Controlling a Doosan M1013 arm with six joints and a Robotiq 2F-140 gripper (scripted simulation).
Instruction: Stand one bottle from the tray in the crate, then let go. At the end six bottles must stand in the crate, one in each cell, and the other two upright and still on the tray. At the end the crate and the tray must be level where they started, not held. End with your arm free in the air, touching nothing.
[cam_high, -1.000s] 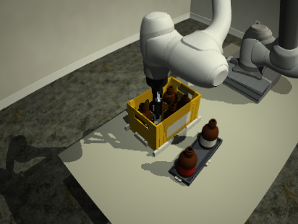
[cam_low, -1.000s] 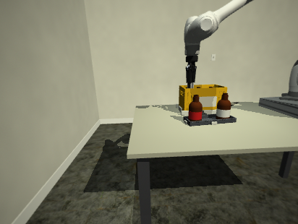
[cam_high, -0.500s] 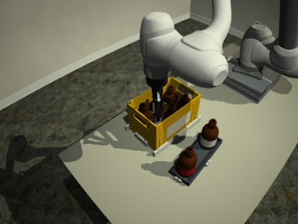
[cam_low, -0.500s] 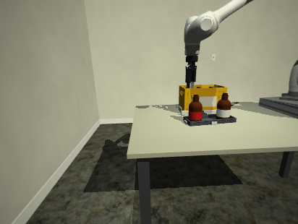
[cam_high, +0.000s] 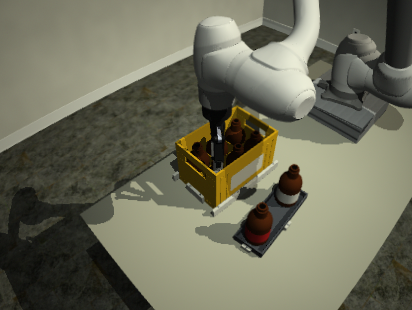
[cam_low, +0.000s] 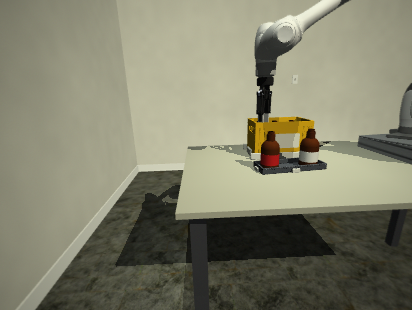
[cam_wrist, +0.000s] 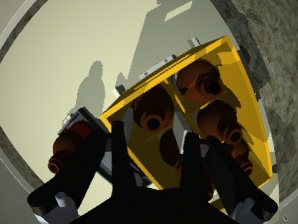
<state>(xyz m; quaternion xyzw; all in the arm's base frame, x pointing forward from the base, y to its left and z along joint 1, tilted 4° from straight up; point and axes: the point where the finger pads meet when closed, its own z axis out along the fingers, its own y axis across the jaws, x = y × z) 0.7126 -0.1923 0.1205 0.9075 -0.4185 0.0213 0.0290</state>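
My gripper is now 10 cm past the yellow crate, 2 cm to the left of it and 9 cm above it. Also, from my hand: tray (2 cm behind, 20 cm to the left, 16 cm below).
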